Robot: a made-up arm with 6 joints.
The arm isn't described. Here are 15 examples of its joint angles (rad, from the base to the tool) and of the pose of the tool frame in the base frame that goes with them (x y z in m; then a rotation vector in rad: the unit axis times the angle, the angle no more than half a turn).
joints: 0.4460 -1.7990 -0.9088 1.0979 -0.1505 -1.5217
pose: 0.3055 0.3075 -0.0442 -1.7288 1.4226 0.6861
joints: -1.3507 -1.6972 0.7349 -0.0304 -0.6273 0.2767
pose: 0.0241 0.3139 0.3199 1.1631 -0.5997 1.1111
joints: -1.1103 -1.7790 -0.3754 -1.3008 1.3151 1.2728
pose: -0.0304 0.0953 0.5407 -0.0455 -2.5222 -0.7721
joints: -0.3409 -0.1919 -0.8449 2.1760 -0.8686 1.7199
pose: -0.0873 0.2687 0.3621 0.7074 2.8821 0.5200
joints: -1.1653 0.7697 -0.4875 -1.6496 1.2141 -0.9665
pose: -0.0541 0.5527 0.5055 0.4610 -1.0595 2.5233
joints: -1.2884 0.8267 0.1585 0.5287 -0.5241 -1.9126
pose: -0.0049 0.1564 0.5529 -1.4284 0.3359 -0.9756
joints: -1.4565 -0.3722 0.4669 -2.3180 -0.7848 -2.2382
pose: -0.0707 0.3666 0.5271 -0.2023 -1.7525 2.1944
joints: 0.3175 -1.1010 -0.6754 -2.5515 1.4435 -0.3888
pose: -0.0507 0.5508 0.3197 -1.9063 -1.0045 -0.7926
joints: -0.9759 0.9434 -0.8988 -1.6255 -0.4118 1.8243
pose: -0.0681 0.4846 0.5061 2.9350 -0.1024 0.5859
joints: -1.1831 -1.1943 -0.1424 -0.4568 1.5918 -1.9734
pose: -0.1634 0.4519 0.5531 -1.4351 0.9504 -2.1667
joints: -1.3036 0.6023 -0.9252 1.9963 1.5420 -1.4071
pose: -0.0114 -0.0677 0.1772 0.4134 -0.7046 -0.7119
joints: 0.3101 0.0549 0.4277 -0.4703 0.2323 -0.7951
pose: 0.2523 0.4415 -0.1273 -1.3746 0.2545 1.2606
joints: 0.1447 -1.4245 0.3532 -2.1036 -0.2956 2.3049
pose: -0.2084 0.5924 0.2223 -0.5080 1.6044 -1.9797
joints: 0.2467 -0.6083 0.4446 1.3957 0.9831 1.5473
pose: 0.1972 0.3638 -0.0578 0.3239 -0.8802 -0.1410
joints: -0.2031 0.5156 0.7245 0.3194 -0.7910 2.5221
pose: 0.2305 0.5125 0.1853 1.4101 -1.7939 1.0788
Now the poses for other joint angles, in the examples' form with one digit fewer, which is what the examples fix.
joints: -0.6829 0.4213 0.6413 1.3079 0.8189 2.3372
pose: 0.255 0.335 0.323 1.826 -1.950 -0.394
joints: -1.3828 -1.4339 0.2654 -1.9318 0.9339 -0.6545
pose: -0.274 0.031 0.463 -0.981 -0.881 -1.572
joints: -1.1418 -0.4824 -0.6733 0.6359 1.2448 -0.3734
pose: 0.258 0.365 0.283 1.485 -0.201 0.509
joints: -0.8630 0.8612 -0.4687 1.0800 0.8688 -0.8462
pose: 0.014 0.072 0.392 -0.195 -1.219 -0.636
